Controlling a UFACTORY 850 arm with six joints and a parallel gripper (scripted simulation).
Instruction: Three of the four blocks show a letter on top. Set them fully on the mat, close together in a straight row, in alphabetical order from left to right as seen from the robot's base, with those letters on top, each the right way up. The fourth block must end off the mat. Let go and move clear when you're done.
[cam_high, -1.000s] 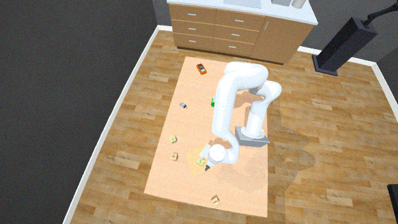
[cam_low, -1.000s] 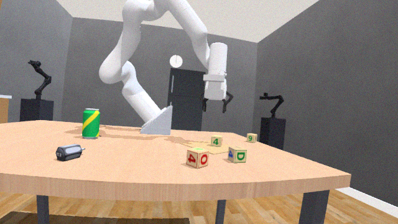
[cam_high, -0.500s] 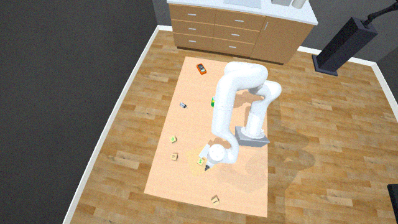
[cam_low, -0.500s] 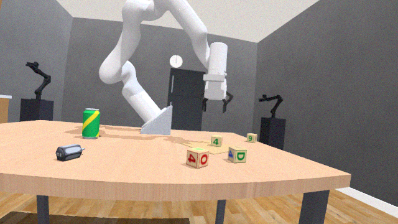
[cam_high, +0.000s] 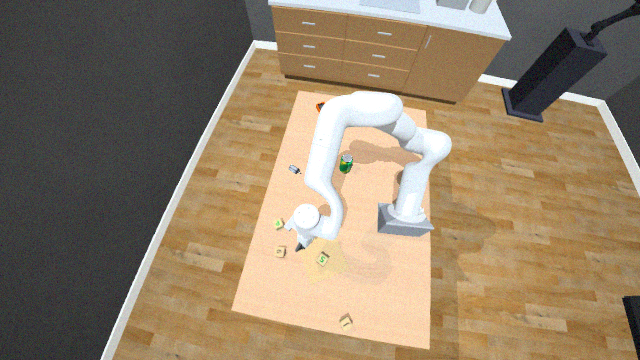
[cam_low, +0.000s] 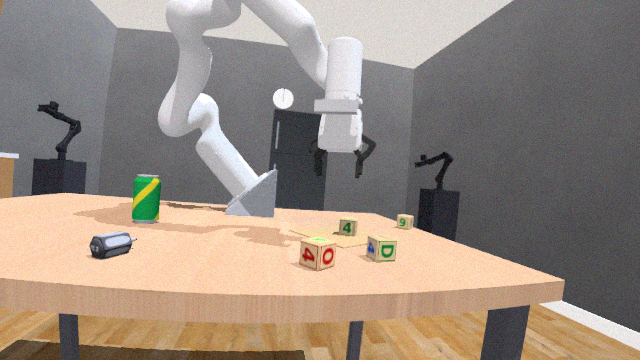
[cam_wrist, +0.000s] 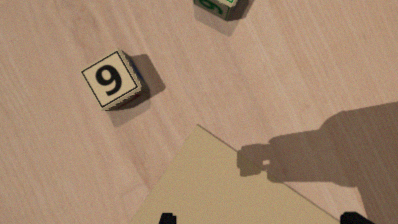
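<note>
Now: the tan mat 16 cm below my hand, 8 cm behind it and 4 cm to the left of it. The rest, counted from my hand: grey device: 39 cm to the right, 18 cm ahead, 15 cm below; yellow can: 48 cm to the right, 10 cm below, 10 cm behind.
</note>
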